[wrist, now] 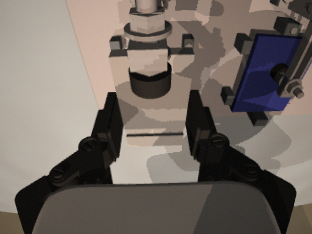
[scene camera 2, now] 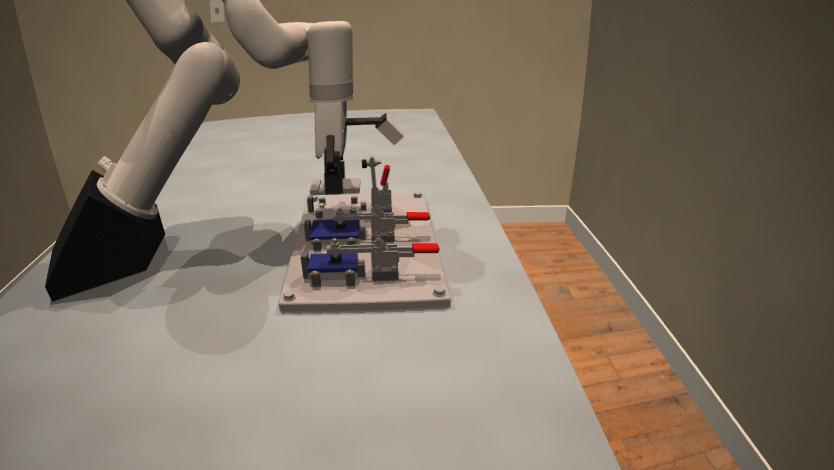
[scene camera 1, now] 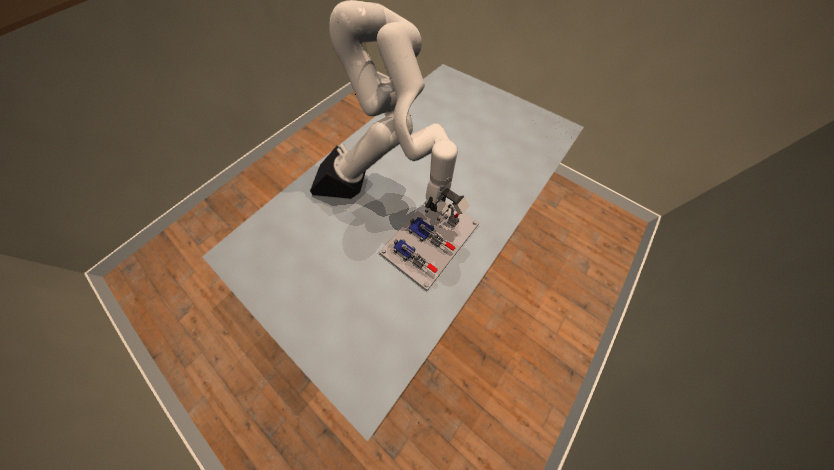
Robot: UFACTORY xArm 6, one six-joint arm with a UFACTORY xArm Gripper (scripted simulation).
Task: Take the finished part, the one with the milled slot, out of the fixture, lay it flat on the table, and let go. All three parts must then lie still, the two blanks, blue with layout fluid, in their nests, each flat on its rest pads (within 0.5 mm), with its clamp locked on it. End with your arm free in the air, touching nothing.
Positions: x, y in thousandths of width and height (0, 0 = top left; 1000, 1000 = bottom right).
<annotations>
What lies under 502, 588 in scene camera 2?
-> A fixture plate.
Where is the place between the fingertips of the gripper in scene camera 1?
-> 525, 435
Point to a fixture plate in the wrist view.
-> At 694, 267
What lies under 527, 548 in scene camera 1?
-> A fixture plate.
</annotations>
